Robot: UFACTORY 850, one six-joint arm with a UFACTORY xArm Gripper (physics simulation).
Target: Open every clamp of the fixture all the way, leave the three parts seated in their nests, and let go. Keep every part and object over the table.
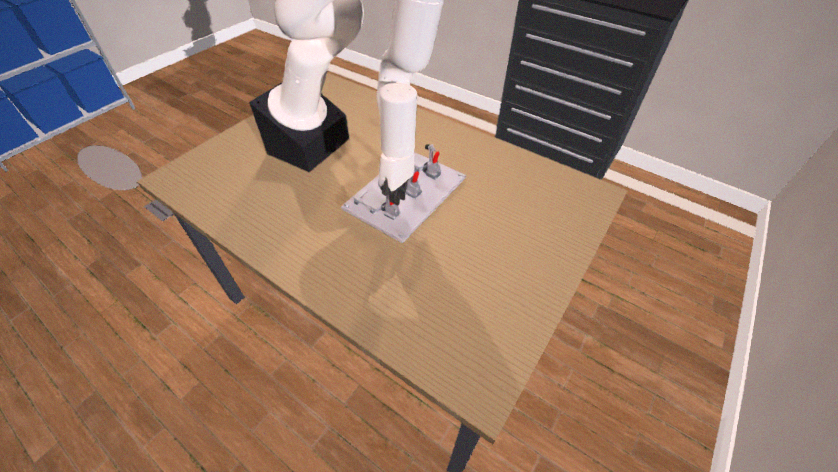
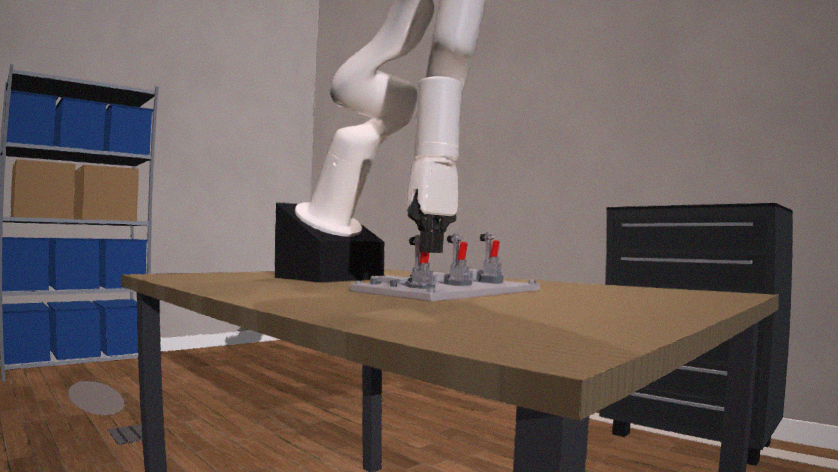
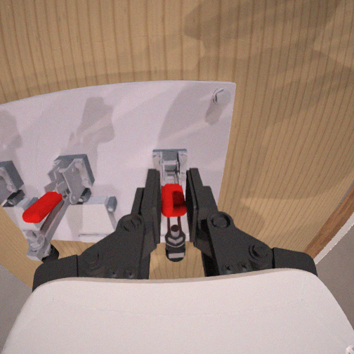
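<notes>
The light fixture plate carries three toggle clamps with red handles. The near clamp, the middle clamp and the far clamp all have their arms standing upright. My gripper points down, shut on the near clamp's red handle, a pad against each side. A pale part lies flat in the nest by the middle clamp. The near part is largely hidden by my fingers; the far part is hard to make out.
The plate lies on the wooden table. The arm's black base stands behind and left of it. A dark drawer cabinet and a shelf rack with blue bins stand beyond the table.
</notes>
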